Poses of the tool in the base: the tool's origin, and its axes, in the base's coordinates. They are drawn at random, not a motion.
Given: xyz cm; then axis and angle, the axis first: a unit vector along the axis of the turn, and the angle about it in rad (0 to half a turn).
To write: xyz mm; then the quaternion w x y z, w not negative. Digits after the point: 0 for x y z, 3 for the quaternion.
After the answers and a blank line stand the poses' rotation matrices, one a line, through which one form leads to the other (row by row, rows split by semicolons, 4 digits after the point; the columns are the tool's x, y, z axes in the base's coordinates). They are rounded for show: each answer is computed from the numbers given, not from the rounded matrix.
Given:
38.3, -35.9, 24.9, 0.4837, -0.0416, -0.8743, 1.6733
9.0, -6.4, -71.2, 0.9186, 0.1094, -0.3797, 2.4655
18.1, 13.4, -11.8, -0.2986, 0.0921, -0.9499, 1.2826
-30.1, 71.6, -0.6, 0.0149, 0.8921, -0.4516, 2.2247
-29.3, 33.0, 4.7, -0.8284, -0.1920, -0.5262, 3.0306
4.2, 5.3, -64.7, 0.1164, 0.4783, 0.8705, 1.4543
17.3, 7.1, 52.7, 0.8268, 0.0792, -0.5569, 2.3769
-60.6, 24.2, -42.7, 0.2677, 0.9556, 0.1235, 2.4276
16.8, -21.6, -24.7, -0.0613, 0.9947, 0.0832, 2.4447
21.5, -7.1, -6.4, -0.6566, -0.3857, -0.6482, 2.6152
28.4, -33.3, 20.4, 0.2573, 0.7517, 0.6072, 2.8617
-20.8, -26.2, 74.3, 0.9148, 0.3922, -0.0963, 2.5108
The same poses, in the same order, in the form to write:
383, -359, 249, 0.670, 0.359, -0.031, -0.649
90, -64, -712, 0.332, 0.867, 0.103, -0.358
181, 134, -118, 0.801, -0.179, 0.055, -0.568
-301, 716, -6, 0.443, 0.013, 0.800, -0.405
-293, 330, 47, 0.055, -0.827, -0.192, -0.525
42, 53, -647, 0.747, 0.077, 0.318, 0.579
173, 71, 527, 0.373, 0.767, 0.073, -0.517
-606, 242, -427, 0.349, 0.251, 0.895, 0.116
168, -216, -247, 0.341, -0.058, 0.935, 0.078
215, -71, -64, 0.260, -0.634, -0.372, -0.626
284, -333, 204, 0.139, 0.255, 0.744, 0.601
-208, -262, 743, 0.310, 0.870, 0.373, -0.092

0.1556 0.8475 -0.5075; -0.8918 -0.1004 -0.4410; -0.4247 0.5212 0.7402
0.7221 0.4165 -0.5524; -0.0587 -0.7587 -0.6488; -0.6893 0.5009 -0.5234
0.3480 0.8911 0.2913; -0.9304 0.2903 0.2237; 0.1147 -0.3489 0.9301
-0.6079 0.3798 0.6972; -0.3371 0.6716 -0.6598; -0.7189 -0.6361 -0.2803
0.3744 0.3754 0.8479; 0.2588 -0.9203 0.2932; 0.8904 0.1097 -0.4418
0.1282 -0.8154 0.5646; 0.9138 0.3184 0.2523; -0.3855 0.4835 0.7859
0.4553 0.4983 -0.7379; -0.2728 -0.7108 -0.6483; -0.8475 0.4965 -0.1877
-0.6299 0.3682 0.6838; 0.5300 0.8474 0.0319; -0.5677 0.3825 -0.7290
-0.7602 -0.1611 0.6294; -0.0543 0.9811 0.1855; -0.6474 0.1069 -0.7546
-0.0608 0.7979 0.5998; 0.1465 -0.5872 0.7960; 0.9873 0.1363 -0.0812
-0.8312 0.2116 0.5141; 0.5471 0.1471 0.8241; 0.0987 0.9662 -0.2380
0.7052 0.7054 0.0721; 0.5918 -0.5295 -0.6078; -0.3906 0.4713 -0.7908

